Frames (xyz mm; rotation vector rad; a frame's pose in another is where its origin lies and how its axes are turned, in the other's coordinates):
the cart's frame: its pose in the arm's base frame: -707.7 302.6 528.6 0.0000 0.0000 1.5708
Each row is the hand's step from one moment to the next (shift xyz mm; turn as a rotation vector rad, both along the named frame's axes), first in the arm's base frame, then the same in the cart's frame.
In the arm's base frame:
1: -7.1 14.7 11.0 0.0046 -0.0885 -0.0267
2: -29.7 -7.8 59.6 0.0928 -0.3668 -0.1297
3: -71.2 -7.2 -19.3 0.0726 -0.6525 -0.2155
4: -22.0 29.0 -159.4 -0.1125 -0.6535 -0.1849
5: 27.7 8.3 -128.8 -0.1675 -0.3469 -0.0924
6: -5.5 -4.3 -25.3 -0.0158 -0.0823 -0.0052
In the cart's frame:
1: 14.7 7.1 11.0 -0.0885 -0.0046 -0.0267
2: -7.8 29.7 59.6 -0.3668 -0.0928 -0.1297
3: -7.2 71.2 -19.3 -0.6525 -0.0726 -0.2155
4: 29.0 22.0 -159.4 -0.6535 0.1125 -0.1849
5: 8.3 -27.7 -128.8 -0.3469 0.1675 -0.0924
6: -4.3 5.5 -25.3 -0.0823 0.0158 -0.0052

